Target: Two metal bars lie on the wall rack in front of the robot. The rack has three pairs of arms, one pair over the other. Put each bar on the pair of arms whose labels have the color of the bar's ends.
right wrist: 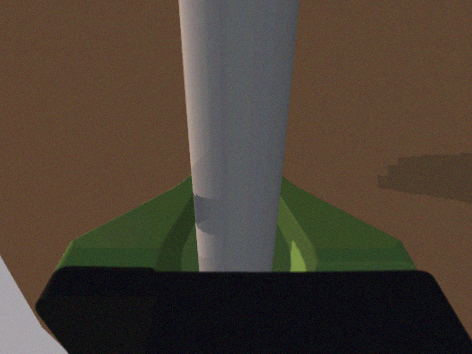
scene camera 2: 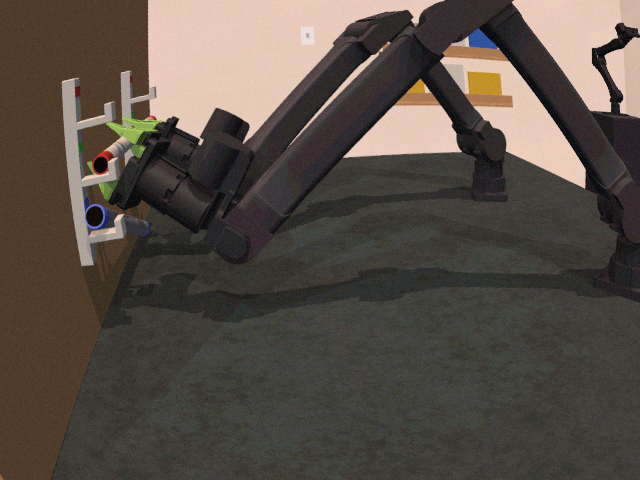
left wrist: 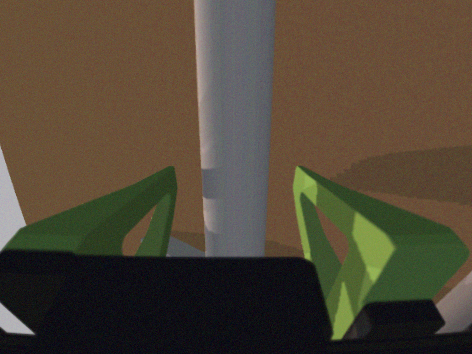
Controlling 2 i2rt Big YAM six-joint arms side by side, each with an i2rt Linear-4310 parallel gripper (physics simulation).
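Seen in the pictures: left gripper, fingertip midpoint: [scene camera 2: 97,142] [left wrist: 235,176]; right gripper, fingertip midpoint: [scene camera 2: 119,124]; left arm's base, link origin: [scene camera 2: 628,287]; right arm's base, link origin: [scene camera 2: 489,195].
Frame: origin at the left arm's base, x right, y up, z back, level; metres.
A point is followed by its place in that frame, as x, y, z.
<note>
The white wall rack [scene camera 2: 71,134] {0.452, 0.283, -0.647} has red labels above its top arms, green above the middle ones and blue above the lowest. The red-ended bar [scene camera 2: 118,147] {0.507, 0.243, -0.561} [left wrist: 235,100] {0.555, 0.228, -0.533} [right wrist: 237,100] {0.744, 0.228, -0.425} is level with the middle pair; its near end is at the near middle arm, contact unclear. The blue-ended bar [scene camera 2: 135,225] {0.663, 0.082, -0.495} lies on the lowest pair. My left gripper [scene camera 2: 99,144] {0.538, 0.254, -0.586} [left wrist: 235,176] {0.538, 0.254, -0.586} is open, its fingers on either side of the red-ended bar with gaps. My right gripper [right wrist: 235,176] {0.723, 0.257, -0.488} is shut on this bar farther along; the left one partly hides it in the scene view.
The brown wall [scene camera 2: 31,232] {0.314, 0.206, -0.739} stands directly behind the rack. The top near arm [scene camera 2: 93,121] {0.436, 0.294, -0.618} and top far arm [scene camera 2: 140,97] {0.794, 0.296, -0.417} carry no bar. Both robot arms reach in side by side from the right over the dark table top [scene camera 2: 361,372] {0.172, 0.000, -0.434}, their grippers close together.
</note>
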